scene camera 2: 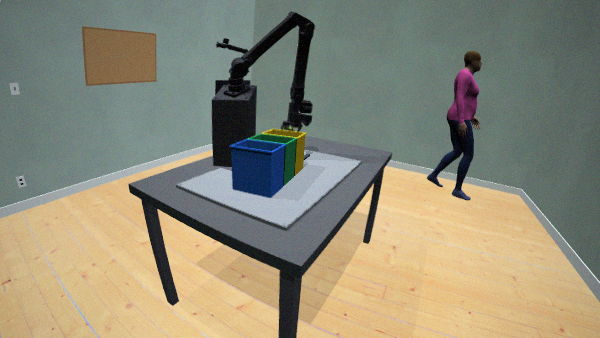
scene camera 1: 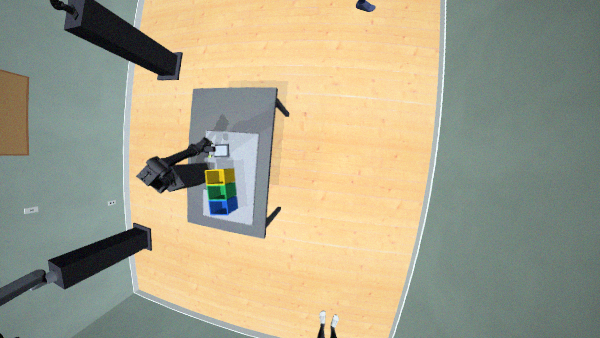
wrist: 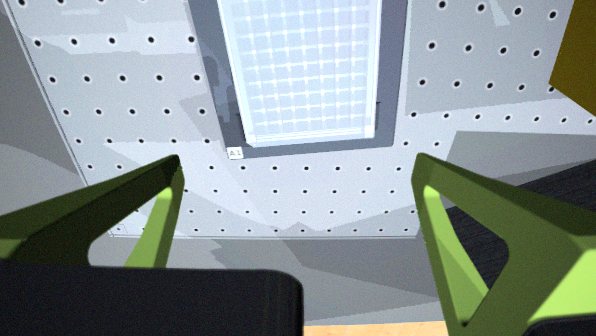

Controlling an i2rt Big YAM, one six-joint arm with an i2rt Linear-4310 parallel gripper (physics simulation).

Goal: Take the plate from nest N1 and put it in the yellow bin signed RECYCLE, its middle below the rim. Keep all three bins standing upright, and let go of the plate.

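Places are measured from the arm's base along level axes (x left, y ahead, z down), in metres.
Pixels of known places: gripper, fingertip midpoint: (wrist: pixel 297 166); arm's base, link origin: (scene camera 2: pixel 237 91) (scene camera 1: pixel 170 178).
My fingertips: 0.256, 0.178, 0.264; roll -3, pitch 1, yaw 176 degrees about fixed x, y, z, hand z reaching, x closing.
Note:
For each thing: its top centre in the pictures, then the offset to it from my fingertips, as dx, dy, dz. Level surfaces: height alone.
- clear plate, top centre: (wrist: pixel 303 47) (scene camera 1: pixel 220 150) -0.004, +0.024, +0.073
- dark grey nest, top centre: (wrist: pixel 302 41) (scene camera 1: pixel 220 150) -0.004, +0.024, +0.084
- yellow bin, top centre: (scene camera 2: pixel 284 133) (scene camera 1: pixel 214 177) -0.224, +0.101, -0.081
- green bin, top centre: (scene camera 2: pixel 272 138) (scene camera 1: pixel 216 192) -0.352, +0.126, -0.081
- blue bin, top centre: (scene camera 2: pixel 258 144) (scene camera 1: pixel 218 207) -0.480, +0.152, -0.081
- light perforated board, surface height: dz +0.099
- dark table, surface height: dz +0.112
The clear plate (scene camera 1: pixel 221 150) (wrist: pixel 310 75) with a grid of wells lies flat in a dark grey nest (wrist: pixel 389 100) with an A1 label at its corner. Its far end is cut off in the wrist view. My gripper (scene camera 1: pixel 211 152) (scene camera 2: pixel 291 128) (wrist: pixel 297 166) is open and empty, with green fingers wide apart, above the board at the plate's near end. The yellow bin (scene camera 1: pixel 229 175) (scene camera 2: pixel 300 155) (wrist: pixel 575 60) stands upright beside the green bin (scene camera 1: pixel 230 190) (scene camera 2: pixel 289 162) and the blue bin (scene camera 1: pixel 231 205) (scene camera 2: pixel 255 170), also upright. No bin sign is readable.
A light perforated board (scene camera 1: pixel 247 200) (scene camera 2: pixel 310 200) (wrist: pixel 290 200) lies on the dark table (scene camera 1: pixel 215 107) (scene camera 2: pixel 225 220) under nest and bins. My arm's black pedestal (scene camera 1: pixel 190 177) (scene camera 2: pixel 234 125) stands at the table's edge by the bins. A person (scene camera 2: pixel 465 95) is on the floor beyond the table.

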